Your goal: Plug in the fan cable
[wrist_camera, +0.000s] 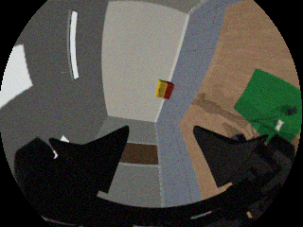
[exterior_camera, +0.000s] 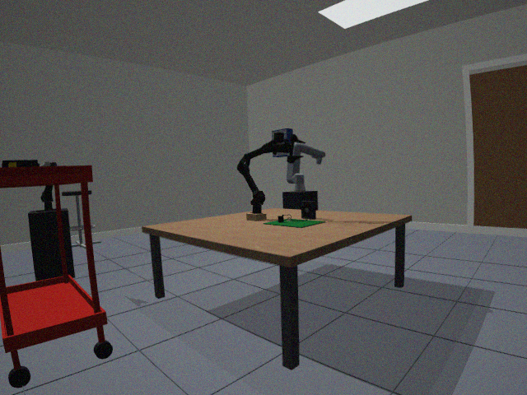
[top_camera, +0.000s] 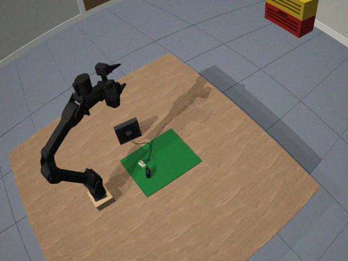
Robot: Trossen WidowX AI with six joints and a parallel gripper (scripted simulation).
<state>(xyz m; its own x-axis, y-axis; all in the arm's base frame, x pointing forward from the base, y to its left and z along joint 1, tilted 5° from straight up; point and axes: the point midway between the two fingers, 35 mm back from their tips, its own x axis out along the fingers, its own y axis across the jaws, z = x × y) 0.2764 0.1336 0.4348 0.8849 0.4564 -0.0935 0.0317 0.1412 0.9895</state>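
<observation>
Now: gripper tip 5 cm past the black plug, 18 cm to the left of it and 44 cm above it. From my gripper tip the other things lie so: white four-pin header (5 cm behind, 11 cm to the right, 46 cm below); green board (3 cm ahead, 13 cm to the right, 48 cm below); black fan (4 cm behind, 5 cm to the left, 40 cm below).
</observation>
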